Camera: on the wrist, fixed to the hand. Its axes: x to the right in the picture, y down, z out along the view.
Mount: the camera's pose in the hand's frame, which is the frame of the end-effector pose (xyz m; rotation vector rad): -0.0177 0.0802 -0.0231 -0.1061 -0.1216 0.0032
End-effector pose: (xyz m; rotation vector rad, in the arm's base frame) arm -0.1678 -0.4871 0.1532 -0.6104 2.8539 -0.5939
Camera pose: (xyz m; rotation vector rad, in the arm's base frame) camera -0.1860 -0.4044 0.1424 -0.6352 2.7849 -0.3924
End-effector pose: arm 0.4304 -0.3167 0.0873 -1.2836 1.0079 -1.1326
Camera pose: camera 0.4094 -0.3070 0.0052 -1.4175 0.9897 -0.9971
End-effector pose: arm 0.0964 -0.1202 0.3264 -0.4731 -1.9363 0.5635
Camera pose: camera 0.1308 -0.0607 0.2758 -0.5194 -2.0895 0.5032
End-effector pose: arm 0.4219 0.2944 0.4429 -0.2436 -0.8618 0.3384
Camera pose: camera 0.4137 0.3596 0.3885 -0.3254 -1.0008 0.3132
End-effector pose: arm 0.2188 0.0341 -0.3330 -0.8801 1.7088 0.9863
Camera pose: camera 0.1449 0.0489 -0.2930 -0.8676 1.5676 1.1185
